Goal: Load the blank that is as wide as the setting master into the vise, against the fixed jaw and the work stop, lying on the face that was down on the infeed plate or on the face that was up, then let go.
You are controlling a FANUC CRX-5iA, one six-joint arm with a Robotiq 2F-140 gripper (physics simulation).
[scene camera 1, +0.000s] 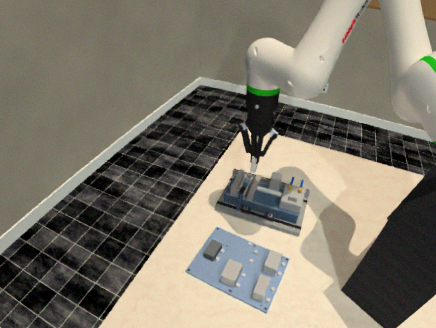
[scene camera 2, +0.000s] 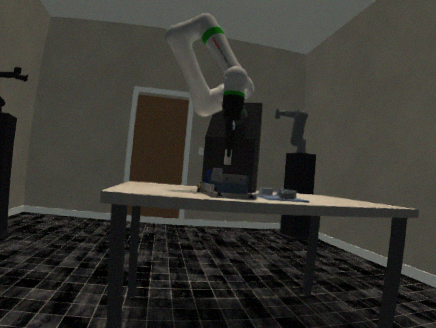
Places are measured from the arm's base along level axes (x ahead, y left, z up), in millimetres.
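Where they show: gripper, fingertip midpoint: [scene camera 1: 253,170] [scene camera 2: 227,164].
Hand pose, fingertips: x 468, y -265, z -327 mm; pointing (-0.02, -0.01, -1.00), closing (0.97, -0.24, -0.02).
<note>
Each offset is from my fingertips to the centre of the thing. "*": to the spot under its first point. Level surfaces: height alone.
My gripper [scene camera 1: 254,166] [scene camera 2: 227,158] is shut and empty, pointing down a little above the jaw end of the vise. The blue and grey vise @(52 mm back, 25 mm left, 85 mm down) [scene camera 1: 266,202] [scene camera 2: 235,186] sits on a grey base; its jaws are at the left in scene camera 1, and no blank can be made out between them. The light blue infeed plate @(* 108 mm ahead, 319 mm left, 127 mm down) [scene camera 1: 201,266] [scene camera 2: 300,200] carries a dark grey block @(86 mm ahead, 264 mm left, 115 mm down) [scene camera 1: 213,249] [scene camera 2: 288,194] and three pale blocks: a larger one @(19 mm ahead, 333 mm left, 109 mm down) [scene camera 1: 231,272], one at the right [scene camera 1: 273,262] and one at the front @(* 64 mm back, 374 mm left, 91 mm down) [scene camera 1: 260,288]. I cannot tell which matches the setting master's width.
A pale upright piece @(81 mm back, 5 mm right, 45 mm down) [scene camera 1: 275,180] [scene camera 2: 217,174] stands at the vise's rear side. A grey box @(* 142 mm back, 73 mm left, 39 mm down) [scene camera 1: 293,199] with two blue-tipped pins rises at its right end. The arm's dark pedestal [scene camera 1: 400,260] is at the right of the table @(135 mm down) [scene camera 1: 165,295] [scene camera 2: 350,204].
</note>
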